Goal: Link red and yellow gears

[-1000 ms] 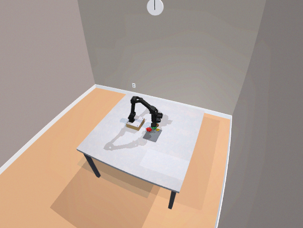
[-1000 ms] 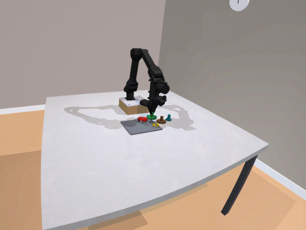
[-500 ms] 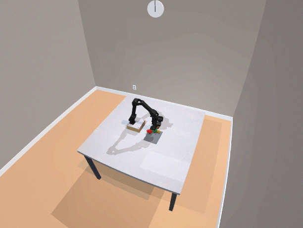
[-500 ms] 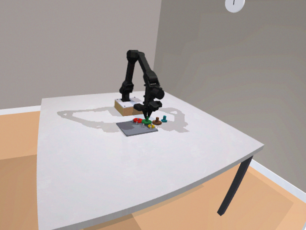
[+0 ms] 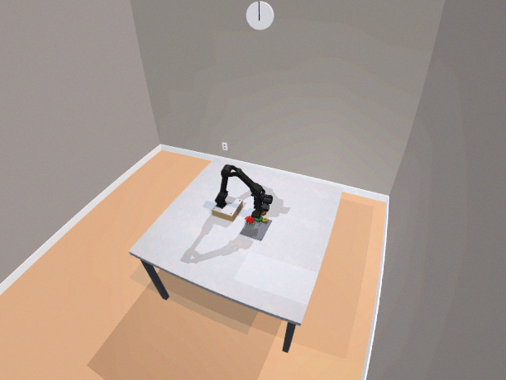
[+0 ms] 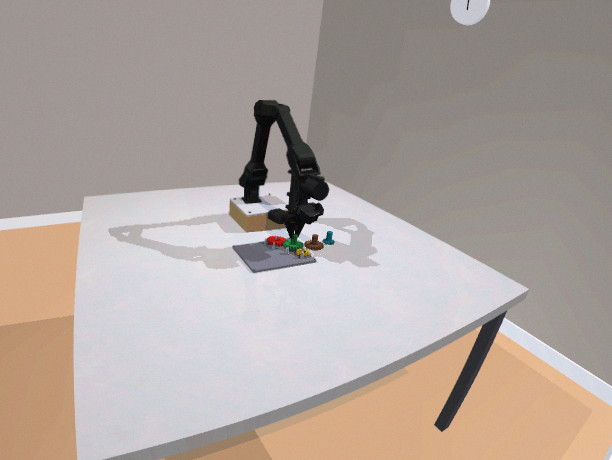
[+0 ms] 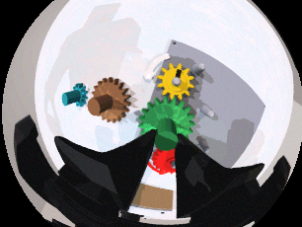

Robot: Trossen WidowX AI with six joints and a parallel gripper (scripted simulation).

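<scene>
My gripper tip is now 10 mm above the green gear. Round my gripper tip: red gear 50 mm behind, 40 mm to the right, 30 mm below; then brown gear 80 mm to the left, 30 mm below, 10 mm behind; then yellow gear 50 mm ahead, 30 mm below, 10 mm to the left.
</scene>
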